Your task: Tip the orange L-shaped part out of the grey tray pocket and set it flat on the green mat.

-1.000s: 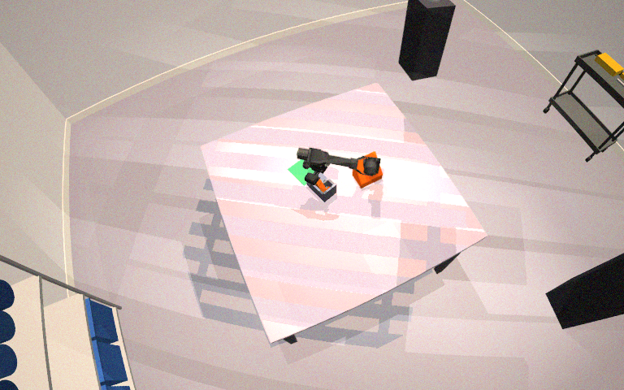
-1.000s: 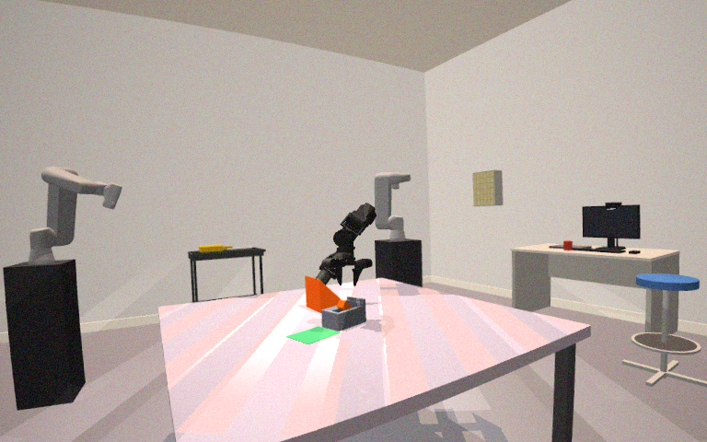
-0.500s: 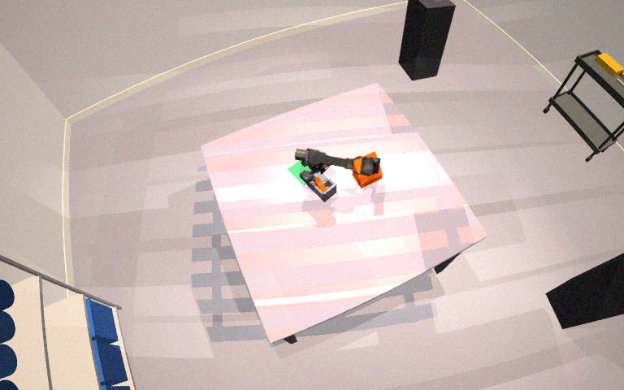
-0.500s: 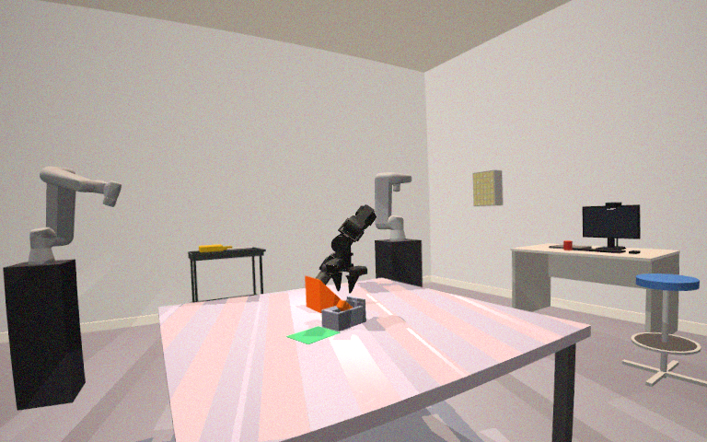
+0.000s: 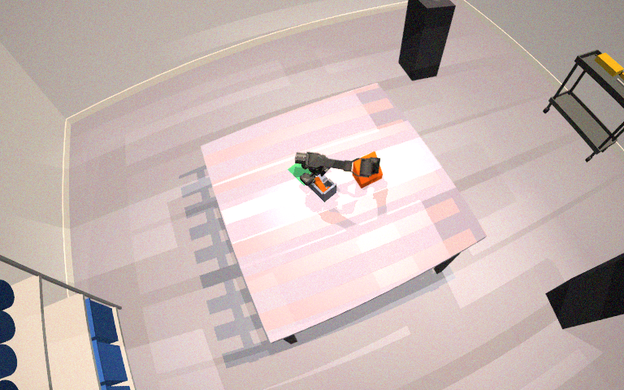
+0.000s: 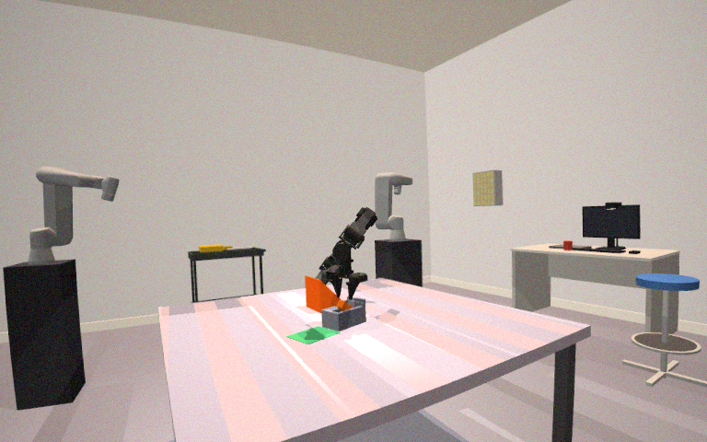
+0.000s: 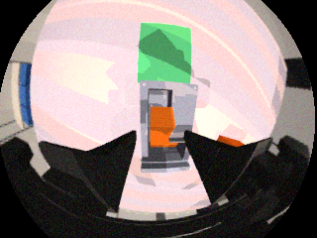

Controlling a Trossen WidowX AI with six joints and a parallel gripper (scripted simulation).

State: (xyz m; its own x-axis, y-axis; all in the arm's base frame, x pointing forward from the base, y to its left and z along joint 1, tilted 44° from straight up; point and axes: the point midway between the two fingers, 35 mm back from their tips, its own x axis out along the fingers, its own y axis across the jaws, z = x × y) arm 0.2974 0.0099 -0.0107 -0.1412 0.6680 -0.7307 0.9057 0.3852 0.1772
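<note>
Right now the orange L-shaped part is 60 mm below my gripper tip, 30 mm to the left of it and 30 mm behind it. Round my gripper tip: green mat: 140 mm to the right, 120 mm below, 40 mm ahead.
</note>
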